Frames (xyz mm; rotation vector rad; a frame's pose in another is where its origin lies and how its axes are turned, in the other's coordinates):
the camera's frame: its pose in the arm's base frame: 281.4 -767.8 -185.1 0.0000 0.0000 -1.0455
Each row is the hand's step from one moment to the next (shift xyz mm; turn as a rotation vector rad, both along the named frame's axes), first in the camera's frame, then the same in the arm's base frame.
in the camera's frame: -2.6 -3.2 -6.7 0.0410 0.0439 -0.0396
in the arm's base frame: -4.1 0.6 -6.7 0.0585 -0.0135 -0.0396
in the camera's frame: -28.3 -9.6 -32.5 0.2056 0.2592 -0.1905
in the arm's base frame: -22.5 19.7 -32.5 0.3274 -0.0479 -0.1905
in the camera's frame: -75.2 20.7 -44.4 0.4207 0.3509 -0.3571
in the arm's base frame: -19.8 75.4 -44.4 0.5146 -0.1880 -0.3571
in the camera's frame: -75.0 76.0 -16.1 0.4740 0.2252 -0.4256
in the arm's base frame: 28.1 103.0 -16.1 0.4325 -0.2972 -0.4256
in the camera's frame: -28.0 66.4 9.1 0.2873 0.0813 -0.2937
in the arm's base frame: 43.4 57.5 9.1 0.2144 -0.2078 -0.2937
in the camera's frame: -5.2 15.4 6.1 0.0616 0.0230 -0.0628
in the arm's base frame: 10.7 12.2 6.1 0.0508 -0.0418 -0.0628
